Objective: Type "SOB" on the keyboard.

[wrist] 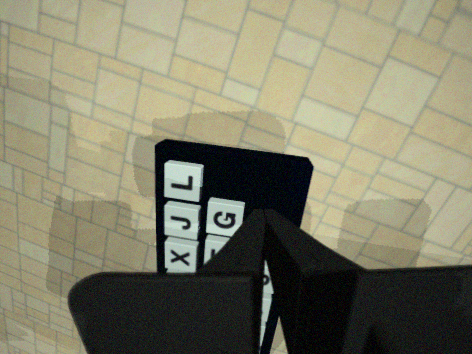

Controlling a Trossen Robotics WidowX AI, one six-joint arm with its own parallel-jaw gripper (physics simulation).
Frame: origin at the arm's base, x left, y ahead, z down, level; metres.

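Seen in the pictures: gripper, fingertip midpoint: (pixel 262 218).
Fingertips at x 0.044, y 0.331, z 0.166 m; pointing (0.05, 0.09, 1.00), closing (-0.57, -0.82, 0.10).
Observation:
Pixels of each thing's top centre, then the offset from my fingertips to it. Level surfaces: height alone.
- black keyboard, middle of its top: (pixel 213 334) dx +0.081, dy -0.023, dz +0.001 m
- L key, middle of its top: (pixel 181 183) dx +0.008, dy +0.039, dz +0.001 m
- J key, middle of its top: (pixel 180 223) dx +0.026, dy +0.029, dz +0.001 m
- X key, middle of its top: (pixel 180 258) dx +0.044, dy +0.020, dz +0.001 m
- G key, middle of its top: (pixel 224 220) dx +0.012, dy +0.013, dz +0.001 m
- partly covered key, middle of its top: (pixel 220 256) dx +0.030, dy +0.004, dz +0.001 m
- tan stone-tile surface, its level: dz +0.019 m
The black keyboard (pixel 260 172) with white letter keys runs from the middle of the view down under the gripper. The L key (pixel 183 181), the J key (pixel 182 220) and the X key (pixel 180 256) form a column on the left. The G key (pixel 225 216) sits in the column beside them, with a partly covered key (pixel 214 248) below it. Parts of further keys show between the fingers, one with a partly hidden letter. My gripper (pixel 262 218) is shut and empty, its tips over the keyboard, right of the G key. Its fingers hide much of the keyboard; whether the tips touch it I cannot tell.
A tan stone-tile surface (pixel 320 80) surrounds the keyboard. Darker shadow patches lie on it to the left, above and to the right of the keyboard. The keyboard's far edge and its two far corners show above the keys.

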